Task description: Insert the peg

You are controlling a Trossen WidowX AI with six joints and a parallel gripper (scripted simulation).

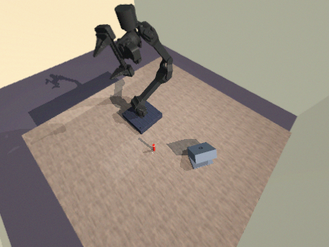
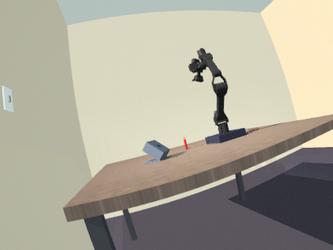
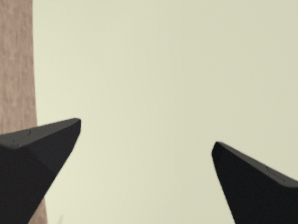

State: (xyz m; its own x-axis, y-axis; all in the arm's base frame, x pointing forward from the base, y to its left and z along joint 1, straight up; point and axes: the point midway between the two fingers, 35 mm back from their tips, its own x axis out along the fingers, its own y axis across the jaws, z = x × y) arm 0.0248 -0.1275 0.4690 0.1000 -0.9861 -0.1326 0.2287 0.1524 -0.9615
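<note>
My gripper tip is now 45 cm above the peg, 19 cm short of it and 1 cm to the right of it. Round my gripper tip: sloped panel 45 cm below, 45 cm ahead, 14 cm to the left; then wedge support 51 cm below, 46 cm ahead, 12 cm to the left.
</note>
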